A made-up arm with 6 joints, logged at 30 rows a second.
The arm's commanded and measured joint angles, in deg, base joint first. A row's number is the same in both.
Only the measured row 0 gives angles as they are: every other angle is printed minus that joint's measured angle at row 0.
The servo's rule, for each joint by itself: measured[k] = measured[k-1] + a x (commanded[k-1-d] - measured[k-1]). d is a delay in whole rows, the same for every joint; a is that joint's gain. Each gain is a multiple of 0.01, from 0.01 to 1. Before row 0 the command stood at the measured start. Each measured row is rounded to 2 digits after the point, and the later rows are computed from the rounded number. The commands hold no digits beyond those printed.
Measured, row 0:
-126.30, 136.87, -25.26, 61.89, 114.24, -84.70
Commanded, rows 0 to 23:
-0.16, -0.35, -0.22, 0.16, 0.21, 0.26
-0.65, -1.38, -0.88, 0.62, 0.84, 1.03
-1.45, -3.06, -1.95, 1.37, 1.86, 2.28
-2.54, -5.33, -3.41, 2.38, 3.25, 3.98
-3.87, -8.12, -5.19, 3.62, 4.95, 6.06
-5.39, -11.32, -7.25, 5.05, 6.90, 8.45
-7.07, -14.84, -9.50, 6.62, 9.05, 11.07
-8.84, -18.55, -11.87, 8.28, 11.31, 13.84
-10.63, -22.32, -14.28, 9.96, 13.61, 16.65
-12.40, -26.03, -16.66, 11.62, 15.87, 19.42
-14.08, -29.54, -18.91, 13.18, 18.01, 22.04
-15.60, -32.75, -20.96, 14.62, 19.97, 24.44
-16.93, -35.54, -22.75, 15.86, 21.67, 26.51
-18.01, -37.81, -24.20, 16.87, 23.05, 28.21
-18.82, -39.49, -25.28, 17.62, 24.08, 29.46
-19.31, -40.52, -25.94, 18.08, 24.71, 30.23
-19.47, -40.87, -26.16, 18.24, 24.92, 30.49
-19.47, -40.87, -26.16, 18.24, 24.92, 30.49
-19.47, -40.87, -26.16, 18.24, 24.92, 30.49
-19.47, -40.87, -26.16, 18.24, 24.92, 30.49
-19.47, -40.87, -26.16, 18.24, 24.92, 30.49
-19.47, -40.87, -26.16, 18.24, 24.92, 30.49
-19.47, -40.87, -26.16, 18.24, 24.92, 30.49
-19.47, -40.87, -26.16, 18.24, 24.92, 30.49
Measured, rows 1 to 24:
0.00, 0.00, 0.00, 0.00, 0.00, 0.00
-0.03, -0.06, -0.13, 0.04, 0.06, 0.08
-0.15, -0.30, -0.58, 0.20, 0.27, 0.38
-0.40, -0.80, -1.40, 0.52, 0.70, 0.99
-0.81, -1.62, -2.61, 1.02, 1.39, 1.95
-1.39, -2.79, -4.16, 1.72, 2.35, 3.27
-2.15, -4.33, -6.01, 2.62, 3.58, 4.93
-3.08, -6.22, -8.10, 3.70, 5.06, 6.89
-4.17, -8.44, -10.36, 4.94, 6.75, 9.11
-5.40, -10.94, -12.71, 6.30, 8.60, 11.52
-6.73, -13.66, -15.08, 7.74, 10.56, 14.05
-8.13, -16.52, -17.38, 9.21, 12.57, 16.61
-9.55, -19.44, -19.53, 10.67, 14.57, 19.12
-10.95, -22.34, -21.46, 12.07, 16.49, 21.48
-12.29, -25.12, -23.10, 13.37, 18.26, 23.63
-13.53, -27.71, -24.41, 14.52, 19.83, 25.50
-14.63, -30.02, -25.33, 15.48, 21.15, 27.01
-15.55, -31.97, -25.83, 16.23, 22.17, 28.12
-16.29, -33.57, -26.03, 16.77, 22.91, 28.88
-16.89, -34.88, -26.11, 17.17, 23.45, 29.40
-17.38, -35.96, -26.14, 17.46, 23.85, 29.75
-17.78, -36.84, -26.15, 17.67, 24.14, 29.99
-18.10, -37.57, -26.16, 17.82, 24.35, 30.15
-18.36, -38.16, -26.16, 17.93, 24.50, 30.26
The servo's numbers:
d 1
a 0.19 0.18 0.60 0.27 0.27 0.32

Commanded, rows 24 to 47:
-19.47, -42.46, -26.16, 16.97, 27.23, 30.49
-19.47, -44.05, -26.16, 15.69, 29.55, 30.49
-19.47, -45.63, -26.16, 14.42, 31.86, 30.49
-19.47, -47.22, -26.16, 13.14, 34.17, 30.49
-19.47, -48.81, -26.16, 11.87, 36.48, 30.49
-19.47, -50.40, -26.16, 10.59, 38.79, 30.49
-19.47, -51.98, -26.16, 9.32, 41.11, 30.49
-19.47, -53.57, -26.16, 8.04, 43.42, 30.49
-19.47, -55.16, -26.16, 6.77, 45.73, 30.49
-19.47, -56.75, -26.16, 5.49, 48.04, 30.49
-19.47, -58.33, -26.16, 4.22, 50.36, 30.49
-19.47, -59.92, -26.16, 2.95, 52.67, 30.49
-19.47, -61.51, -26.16, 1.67, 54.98, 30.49
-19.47, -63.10, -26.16, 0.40, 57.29, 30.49
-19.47, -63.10, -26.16, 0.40, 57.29, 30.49
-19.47, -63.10, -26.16, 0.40, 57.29, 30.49
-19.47, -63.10, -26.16, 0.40, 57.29, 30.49
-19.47, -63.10, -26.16, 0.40, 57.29, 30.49
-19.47, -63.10, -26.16, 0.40, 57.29, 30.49
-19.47, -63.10, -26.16, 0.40, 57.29, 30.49
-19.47, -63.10, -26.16, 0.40, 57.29, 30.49
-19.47, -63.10, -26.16, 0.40, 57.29, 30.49
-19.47, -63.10, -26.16, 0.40, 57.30, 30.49
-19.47, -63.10, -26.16, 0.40, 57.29, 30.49
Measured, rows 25 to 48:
-18.57, -38.65, -26.16, 18.01, 24.61, 30.33
-18.74, -39.34, -26.16, 17.73, 25.32, 30.38
-18.88, -40.19, -26.16, 17.18, 26.46, 30.42
-18.99, -41.17, -26.16, 16.43, 27.92, 30.44
-19.08, -42.26, -26.16, 15.54, 29.61, 30.46
-19.15, -43.44, -26.16, 14.55, 31.46, 30.47
-19.21, -44.69, -26.16, 13.48, 33.44, 30.48
-19.26, -46.00, -26.16, 12.36, 35.51, 30.48
-19.30, -47.36, -26.16, 11.19, 37.65, 30.48
-19.33, -48.76, -26.16, 10.00, 39.83, 30.48
-19.36, -50.20, -26.16, 8.78, 42.05, 30.48
-19.38, -51.66, -26.16, 7.55, 44.29, 30.48
-19.40, -53.15, -26.16, 6.31, 46.55, 30.48
-19.41, -54.65, -26.16, 5.06, 48.83, 30.48
-19.42, -56.17, -26.16, 3.80, 51.11, 30.48
-19.43, -57.42, -26.16, 2.88, 52.78, 30.48
-19.44, -58.44, -26.16, 2.21, 54.00, 30.48
-19.45, -59.28, -26.16, 1.72, 54.89, 30.48
-19.45, -59.97, -26.16, 1.36, 55.54, 30.48
-19.45, -60.53, -26.16, 1.10, 56.01, 30.48
-19.45, -60.99, -26.16, 0.91, 56.36, 30.48
-19.45, -61.37, -26.16, 0.77, 56.61, 30.48
-19.45, -61.68, -26.16, 0.67, 56.79, 30.48
-19.45, -61.94, -26.16, 0.60, 56.93, 30.48

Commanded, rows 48 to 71:
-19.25, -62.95, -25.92, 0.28, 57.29, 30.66
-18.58, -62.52, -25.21, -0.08, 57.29, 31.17
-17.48, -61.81, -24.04, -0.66, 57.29, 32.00
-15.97, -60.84, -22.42, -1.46, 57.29, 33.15
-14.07, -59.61, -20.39, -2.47, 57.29, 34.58
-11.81, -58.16, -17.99, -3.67, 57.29, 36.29
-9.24, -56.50, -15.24, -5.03, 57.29, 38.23
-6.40, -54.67, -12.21, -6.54, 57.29, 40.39
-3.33, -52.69, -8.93, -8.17, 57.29, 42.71
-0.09, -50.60, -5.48, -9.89, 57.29, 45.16
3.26, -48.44, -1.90, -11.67, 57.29, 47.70
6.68, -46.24, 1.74, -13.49, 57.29, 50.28
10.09, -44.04, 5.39, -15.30, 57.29, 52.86
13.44, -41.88, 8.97, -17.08, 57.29, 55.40
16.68, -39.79, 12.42, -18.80, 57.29, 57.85
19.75, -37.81, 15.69, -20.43, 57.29, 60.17
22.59, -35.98, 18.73, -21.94, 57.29, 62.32
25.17, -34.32, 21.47, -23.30, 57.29, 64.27
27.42, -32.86, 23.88, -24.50, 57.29, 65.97
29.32, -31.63, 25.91, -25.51, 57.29, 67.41
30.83, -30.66, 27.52, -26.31, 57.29, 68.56
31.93, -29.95, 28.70, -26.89, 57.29, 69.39
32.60, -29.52, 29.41, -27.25, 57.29, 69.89
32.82, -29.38, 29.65, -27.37, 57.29, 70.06
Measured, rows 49 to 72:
-19.45, -62.15, -26.16, 0.55, 57.03, 30.48
-19.41, -62.29, -26.02, 0.48, 57.10, 30.54
-19.25, -62.33, -25.53, 0.33, 57.15, 30.74
-18.91, -62.24, -24.64, 0.06, 57.19, 31.14
-18.35, -61.99, -23.31, -0.35, 57.22, 31.78
-17.54, -61.56, -21.56, -0.92, 57.24, 32.68
-16.45, -60.95, -19.42, -1.66, 57.25, 33.84
-15.08, -60.15, -16.91, -2.57, 57.26, 35.24
-13.43, -59.16, -14.09, -3.64, 57.27, 36.89
-11.51, -58.00, -10.99, -4.86, 57.28, 38.75
-9.34, -56.67, -7.68, -6.22, 57.28, 40.80
-6.95, -55.19, -4.21, -7.69, 57.28, 43.01
-4.36, -53.58, -0.64, -9.26, 57.28, 45.34
-1.61, -51.86, 2.98, -10.89, 57.28, 47.75
1.25, -50.06, 6.57, -12.56, 57.28, 50.20
4.18, -48.21, 10.08, -14.24, 57.28, 52.65
7.14, -46.34, 13.45, -15.91, 57.28, 55.06
10.08, -44.48, 16.62, -17.54, 57.28, 57.38
12.95, -42.65, 19.53, -19.10, 57.28, 59.58
15.70, -40.89, 22.14, -20.56, 57.28, 61.62
18.29, -39.22, 24.40, -21.90, 57.28, 63.47
20.67, -37.68, 26.27, -23.09, 57.28, 65.10
22.81, -36.29, 27.73, -24.12, 57.28, 66.47
24.67, -35.07, 28.74, -24.97, 57.28, 67.56

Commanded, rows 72 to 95:
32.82, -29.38, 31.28, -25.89, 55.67, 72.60
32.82, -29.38, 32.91, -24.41, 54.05, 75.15
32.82, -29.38, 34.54, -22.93, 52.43, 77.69
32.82, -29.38, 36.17, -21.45, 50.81, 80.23
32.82, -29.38, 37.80, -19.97, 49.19, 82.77
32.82, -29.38, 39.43, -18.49, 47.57, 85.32
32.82, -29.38, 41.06, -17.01, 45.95, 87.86
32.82, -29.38, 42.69, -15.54, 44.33, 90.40
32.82, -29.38, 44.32, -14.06, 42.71, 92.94
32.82, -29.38, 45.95, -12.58, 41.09, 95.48
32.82, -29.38, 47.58, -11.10, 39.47, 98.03
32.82, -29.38, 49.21, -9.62, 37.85, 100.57
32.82, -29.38, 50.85, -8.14, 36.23, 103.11
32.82, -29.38, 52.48, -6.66, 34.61, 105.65
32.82, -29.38, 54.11, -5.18, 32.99, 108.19
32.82, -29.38, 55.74, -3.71, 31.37, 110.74
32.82, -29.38, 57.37, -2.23, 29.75, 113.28
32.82, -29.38, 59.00, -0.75, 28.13, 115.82
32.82, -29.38, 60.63, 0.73, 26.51, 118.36
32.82, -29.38, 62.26, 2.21, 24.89, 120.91
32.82, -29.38, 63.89, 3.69, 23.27, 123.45
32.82, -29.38, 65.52, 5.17, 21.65, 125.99
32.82, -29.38, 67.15, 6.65, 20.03, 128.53
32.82, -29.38, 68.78, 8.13, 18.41, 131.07
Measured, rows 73 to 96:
26.22, -34.05, 29.29, -25.62, 57.28, 68.36
27.47, -33.21, 30.48, -25.69, 56.85, 69.72
28.49, -32.52, 31.94, -25.34, 56.09, 71.46
29.31, -31.95, 33.50, -24.69, 55.10, 73.45
29.98, -31.49, 35.10, -23.82, 53.94, 75.62
30.52, -31.11, 36.72, -22.78, 52.66, 77.91
30.96, -30.80, 38.35, -21.62, 51.29, 80.28
31.31, -30.54, 39.98, -20.38, 49.85, 82.71
31.60, -30.33, 41.61, -19.07, 48.36, 85.17
31.83, -30.16, 43.24, -17.72, 46.83, 87.66
32.02, -30.02, 44.87, -16.33, 45.28, 90.16
32.17, -29.90, 46.50, -14.92, 43.71, 92.68
32.29, -29.81, 48.13, -13.49, 42.13, 95.20
32.39, -29.73, 49.76, -12.05, 40.54, 97.73
32.47, -29.67, 51.39, -10.59, 38.94, 100.26
32.54, -29.62, 53.02, -9.13, 37.33, 102.80
32.59, -29.58, 54.65, -7.67, 35.72, 105.34
32.63, -29.54, 56.28, -6.20, 34.11, 107.88
32.67, -29.51, 57.91, -4.73, 32.50, 110.42
32.70, -29.49, 59.54, -3.26, 30.88, 112.96
32.72, -29.47, 61.17, -1.78, 29.26, 115.50
32.74, -29.45, 62.80, -0.30, 27.64, 118.04
32.76, -29.44, 64.43, 1.18, 26.02, 120.58
32.77, -29.43, 66.06, 2.66, 24.40, 123.12

